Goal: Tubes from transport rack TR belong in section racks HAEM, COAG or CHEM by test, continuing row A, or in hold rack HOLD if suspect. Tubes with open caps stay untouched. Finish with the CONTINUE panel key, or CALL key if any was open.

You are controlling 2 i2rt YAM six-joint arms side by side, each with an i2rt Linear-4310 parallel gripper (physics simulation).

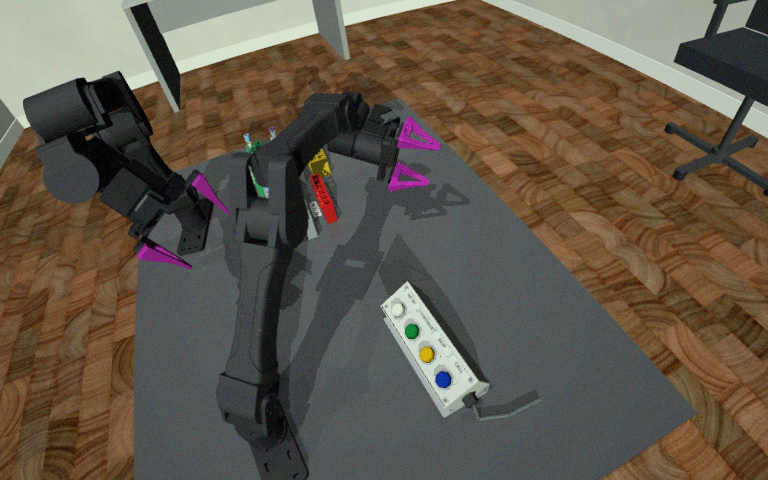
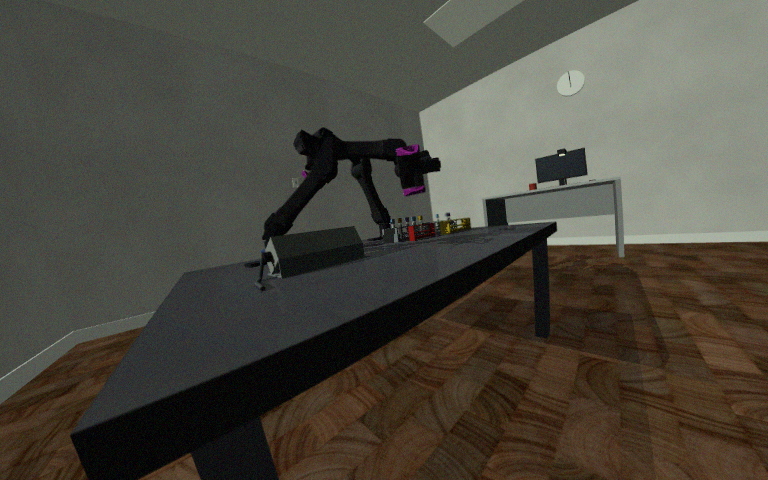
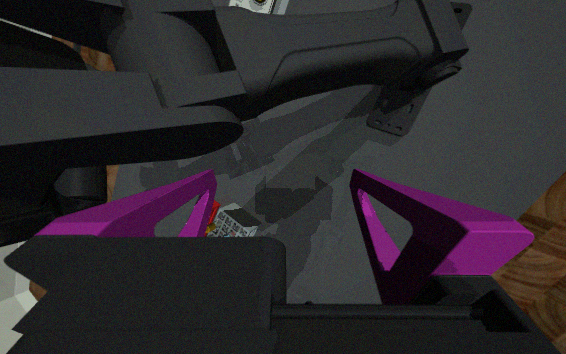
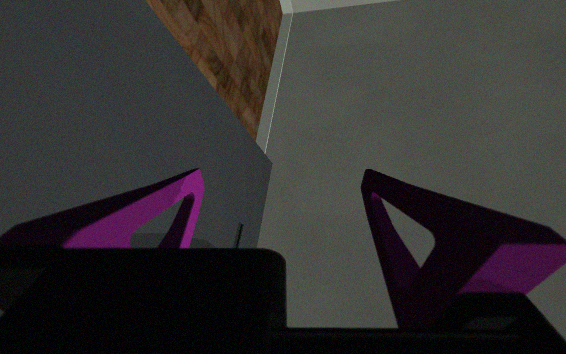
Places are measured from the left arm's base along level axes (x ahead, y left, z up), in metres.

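Pixels of known places: left gripper, fingertip midpoint: (image 1: pixel 211 240) (image 3: pixel 283 176); right gripper, fingertip midpoint: (image 1: pixel 434 165) (image 2: pixel 417 171) (image 4: pixel 282 177); left arm's base, link origin: (image 1: pixel 197 226); right arm's base, link origin: (image 1: pixel 269 432) (image 3: pixel 412 74).
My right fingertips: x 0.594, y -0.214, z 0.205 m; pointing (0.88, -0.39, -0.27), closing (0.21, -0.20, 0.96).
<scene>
For each thing: its top centre in the pictures, then the offset to it from my right fingertips. "pt": a spot on its surface instead.
- yellow rack, top centre: (image 1: pixel 309 143) (image 2: pixel 455 219) 0.148 m down, 0.263 m back, 0.407 m left
- whitish rack, top centre: (image 1: pixel 285 200) (image 3: pixel 218 252) (image 2: pixel 405 226) 0.148 m down, 0.330 m back, 0.170 m left
- key panel, top centre: (image 1: pixel 431 331) (image 2: pixel 314 231) 0.121 m down, 0.079 m back, 0.271 m right
- green key, top centre: (image 1: pixel 412 328) 0.130 m down, 0.108 m back, 0.254 m right
- blue key, top centre: (image 1: pixel 444 377) 0.130 m down, 0.078 m back, 0.350 m right
- cable, surface spot: (image 1: pixel 512 410) pt 0.199 m down, 0.023 m ahead, 0.405 m right
My left gripper (image 1: pixel 210 240) (image 3: pixel 283 176) is open and empty, high over the table to the left of the racks. My right gripper (image 1: pixel 433 164) (image 4: pixel 282 177) is open and empty, to the right of the racks. A red rack (image 1: pixel 323 198) (image 2: pixel 421 230), a yellow rack (image 1: pixel 320 164) (image 2: pixel 457 225), a green rack (image 1: pixel 259 183) and a whitish rack (image 1: pixel 313 226) (image 3: pixel 232 222) stand close together, partly hidden by the right arm. Capped tubes stand in them; which caps are open cannot be told. The key panel (image 1: pixel 436 350) (image 2: pixel 317 249) has a green key (image 1: pixel 411 331) by CONTINUE and a blue key (image 1: pixel 442 379) by CALL.
The right arm (image 1: pixel 257 316) rises in front of the racks and hides much of them. A cable (image 1: pixel 509 405) runs from the panel's near end. A desk (image 2: pixel 617 212) with a monitor (image 2: pixel 560 165) stands behind the table. A chair (image 1: pixel 730 62) stands at the far right.
</scene>
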